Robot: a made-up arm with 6 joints. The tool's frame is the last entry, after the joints. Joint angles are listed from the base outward. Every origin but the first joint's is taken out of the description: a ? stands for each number. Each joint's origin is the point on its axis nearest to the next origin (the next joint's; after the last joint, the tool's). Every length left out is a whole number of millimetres.
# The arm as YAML. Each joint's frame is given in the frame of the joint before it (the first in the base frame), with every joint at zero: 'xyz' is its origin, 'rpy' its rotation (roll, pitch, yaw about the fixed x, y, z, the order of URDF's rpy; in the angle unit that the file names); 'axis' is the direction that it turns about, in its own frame. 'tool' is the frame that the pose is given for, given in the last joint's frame.
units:
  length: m
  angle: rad
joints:
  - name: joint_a
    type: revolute
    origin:
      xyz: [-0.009, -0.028, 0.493]
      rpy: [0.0, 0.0, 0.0]
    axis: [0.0, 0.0, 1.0]
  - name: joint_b
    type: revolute
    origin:
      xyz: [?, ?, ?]
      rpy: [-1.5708, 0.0, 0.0]
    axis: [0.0, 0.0, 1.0]
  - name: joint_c
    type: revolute
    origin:
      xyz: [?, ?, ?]
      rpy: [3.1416, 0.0, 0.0]
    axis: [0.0, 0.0, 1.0]
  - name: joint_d
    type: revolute
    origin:
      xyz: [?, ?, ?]
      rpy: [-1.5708, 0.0, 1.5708]
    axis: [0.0, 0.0, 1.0]
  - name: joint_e
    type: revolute
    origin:
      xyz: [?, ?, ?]
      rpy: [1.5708, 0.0, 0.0]
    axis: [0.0, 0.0, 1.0]
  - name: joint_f
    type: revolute
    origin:
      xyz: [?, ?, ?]
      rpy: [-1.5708, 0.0, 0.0]
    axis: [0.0, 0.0, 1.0]
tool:
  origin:
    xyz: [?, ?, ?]
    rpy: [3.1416, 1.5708, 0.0]
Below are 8 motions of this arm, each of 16 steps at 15 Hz.
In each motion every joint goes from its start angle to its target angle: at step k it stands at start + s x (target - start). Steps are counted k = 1, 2, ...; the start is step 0. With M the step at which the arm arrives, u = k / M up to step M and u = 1 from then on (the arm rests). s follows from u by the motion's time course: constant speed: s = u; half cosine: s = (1 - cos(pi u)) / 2; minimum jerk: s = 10 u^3 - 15 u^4 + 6 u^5.
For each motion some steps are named. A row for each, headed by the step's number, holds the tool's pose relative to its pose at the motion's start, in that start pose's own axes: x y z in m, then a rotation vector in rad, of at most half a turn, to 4 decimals.
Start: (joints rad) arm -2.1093 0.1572 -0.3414 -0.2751 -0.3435 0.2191
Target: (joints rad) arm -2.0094 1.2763 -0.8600 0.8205 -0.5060 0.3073
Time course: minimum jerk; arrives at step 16
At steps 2, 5, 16:
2: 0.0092 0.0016 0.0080 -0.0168 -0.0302 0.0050
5: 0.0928 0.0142 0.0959 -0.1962 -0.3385 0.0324
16: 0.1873 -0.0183 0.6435 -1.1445 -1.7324 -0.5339

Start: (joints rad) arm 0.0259 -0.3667 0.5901 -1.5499 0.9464 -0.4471
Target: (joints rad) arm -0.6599 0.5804 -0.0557 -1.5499 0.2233 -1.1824
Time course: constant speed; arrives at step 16
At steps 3, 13, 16:
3: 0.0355 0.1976 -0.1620 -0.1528 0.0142 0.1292
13: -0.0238 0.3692 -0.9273 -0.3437 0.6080 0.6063
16: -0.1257 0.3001 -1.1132 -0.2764 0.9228 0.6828

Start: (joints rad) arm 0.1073 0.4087 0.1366 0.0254 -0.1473 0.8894
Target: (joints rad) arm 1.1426 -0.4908 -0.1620 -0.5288 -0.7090 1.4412
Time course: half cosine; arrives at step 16
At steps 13, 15, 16:
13: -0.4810 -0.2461 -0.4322 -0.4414 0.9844 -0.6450
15: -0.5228 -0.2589 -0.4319 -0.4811 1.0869 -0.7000
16: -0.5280 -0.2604 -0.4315 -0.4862 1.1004 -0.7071

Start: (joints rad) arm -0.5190 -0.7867 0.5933 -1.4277 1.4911 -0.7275
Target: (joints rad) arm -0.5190 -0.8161 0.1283 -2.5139 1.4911 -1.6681
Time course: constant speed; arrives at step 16
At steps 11, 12, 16:
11: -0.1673 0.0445 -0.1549 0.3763 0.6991 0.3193
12: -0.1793 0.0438 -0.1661 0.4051 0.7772 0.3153
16: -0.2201 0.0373 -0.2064 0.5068 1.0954 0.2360

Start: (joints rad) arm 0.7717 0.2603 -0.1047 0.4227 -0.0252 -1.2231
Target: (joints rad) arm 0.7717 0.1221 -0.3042 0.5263 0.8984 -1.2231
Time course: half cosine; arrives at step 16
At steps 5, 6, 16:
5: -0.0096 0.0017 0.0052 -0.0225 0.0587 -0.1839
6: -0.0135 0.0021 0.0073 -0.0309 0.0802 -0.2559
16: -0.0493 0.0027 0.0268 -0.0846 0.2287 -0.8405

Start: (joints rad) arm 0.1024 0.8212 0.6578 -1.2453 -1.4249 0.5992
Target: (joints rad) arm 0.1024 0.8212 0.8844 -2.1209 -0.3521 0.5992
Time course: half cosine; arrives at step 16
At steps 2, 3, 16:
2: 0.0063 -0.0040 -0.0050 -0.0026 0.0552 -0.0038
3: 0.0139 -0.0092 -0.0112 -0.0040 0.1219 -0.0087
16: 0.1200 -0.1828 -0.1634 0.3856 1.2860 -0.1626

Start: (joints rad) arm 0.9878 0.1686 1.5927 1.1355 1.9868 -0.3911
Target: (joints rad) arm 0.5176 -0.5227 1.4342 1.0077 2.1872 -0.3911
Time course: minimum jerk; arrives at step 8
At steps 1, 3, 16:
1: 0.0053 0.0106 -0.0040 -0.0053 0.0023 -0.0099
3: 0.1164 0.1669 -0.0679 -0.0823 0.0476 -0.1746
16: 0.6213 0.3865 -0.2268 -0.2038 0.2594 -0.6671

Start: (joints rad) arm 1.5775 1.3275 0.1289 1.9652 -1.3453 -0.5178
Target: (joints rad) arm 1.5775 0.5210 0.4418 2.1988 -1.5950 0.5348
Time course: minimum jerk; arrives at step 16
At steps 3, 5, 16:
3: 0.0040 0.0467 0.0112 -0.0047 -0.0190 0.0352
5: 0.0099 0.1702 0.0522 -0.0169 -0.0828 0.1230
16: -0.1178 0.7543 0.6034 -0.0277 -0.7474 0.2911

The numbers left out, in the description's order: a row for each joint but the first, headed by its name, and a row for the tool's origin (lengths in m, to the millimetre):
joint_b: -0.001 -0.018 0.0
joint_c: -0.019 -0.534 0.0
joint_d: 0.674 -0.028 0.0
joint_e: 0.0 -0.2 0.0
joint_f: -0.012 -0.014 0.0
tool: -0.013 -0.016 0.0

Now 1 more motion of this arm.
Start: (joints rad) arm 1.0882 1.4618 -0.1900 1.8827 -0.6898 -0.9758
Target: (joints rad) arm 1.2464 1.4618 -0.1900 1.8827 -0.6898 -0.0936
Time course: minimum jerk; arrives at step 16
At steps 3, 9, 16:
3: -0.0030 -0.0017 -0.0040 -0.0491 0.0035 0.0032
9: -0.0391 -0.0268 -0.0496 -0.6197 0.0336 0.0514
16: -0.0642 -0.0497 -0.0789 -1.0056 0.0408 0.0938

